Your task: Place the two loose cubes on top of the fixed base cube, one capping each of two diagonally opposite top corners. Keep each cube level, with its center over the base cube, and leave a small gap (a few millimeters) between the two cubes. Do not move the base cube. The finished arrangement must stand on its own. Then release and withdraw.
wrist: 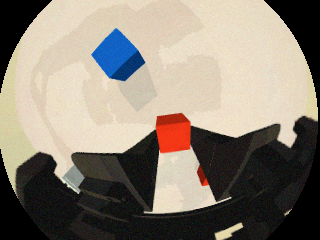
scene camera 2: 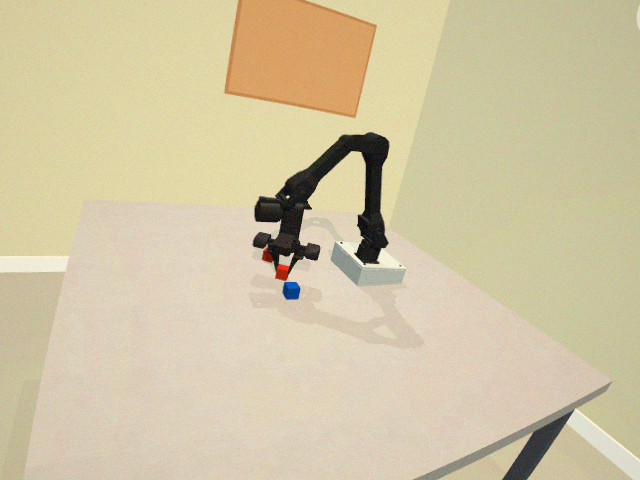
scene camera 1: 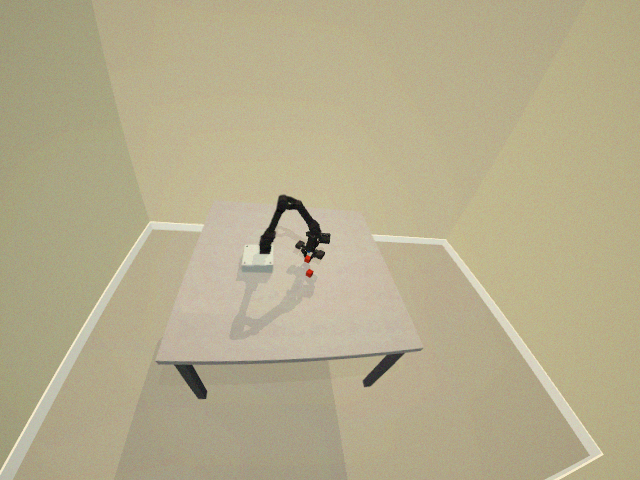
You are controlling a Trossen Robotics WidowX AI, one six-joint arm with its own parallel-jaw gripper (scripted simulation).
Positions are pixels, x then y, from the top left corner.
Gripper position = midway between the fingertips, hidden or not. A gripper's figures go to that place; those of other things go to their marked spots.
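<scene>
Gripper (wrist: 172,131), 0.10 m from the lens. Red cube (wrist: 173,131), 0.08 m from the lens. Blue cube (wrist: 117,56), 0.09 m from the lens.
</scene>
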